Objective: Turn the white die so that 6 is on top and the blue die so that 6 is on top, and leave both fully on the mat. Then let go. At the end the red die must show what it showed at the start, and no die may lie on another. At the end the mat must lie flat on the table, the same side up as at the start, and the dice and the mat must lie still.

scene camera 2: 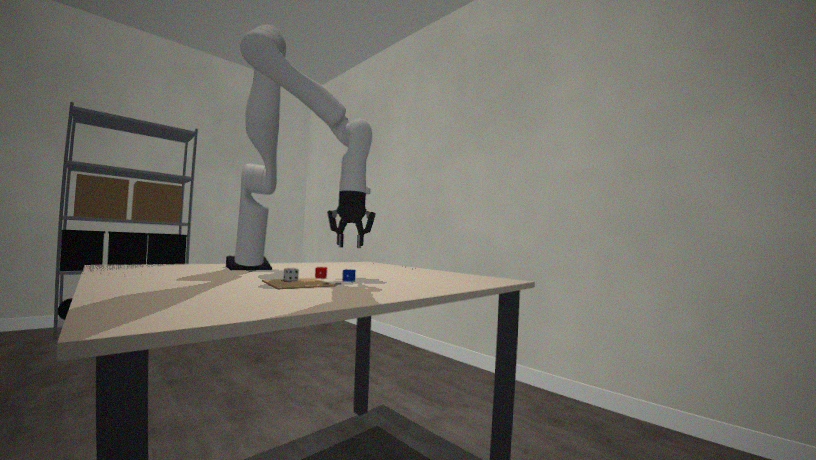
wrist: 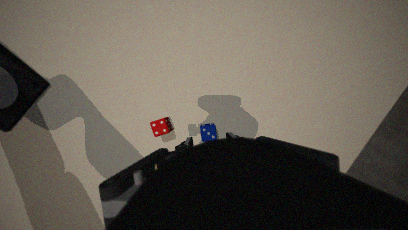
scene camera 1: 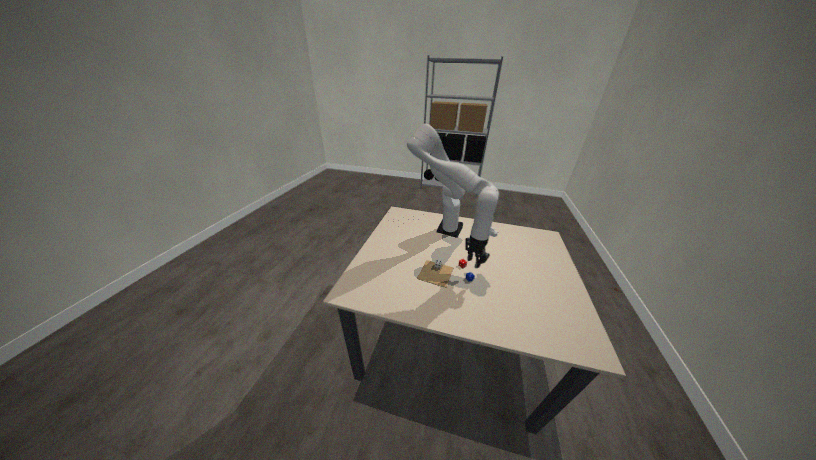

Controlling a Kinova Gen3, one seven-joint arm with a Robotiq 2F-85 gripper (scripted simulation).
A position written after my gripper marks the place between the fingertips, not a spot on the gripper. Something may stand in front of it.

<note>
In view: my gripper (scene camera 2: 349, 247).
My gripper shows as well in the wrist view (wrist: 209, 141).
</note>
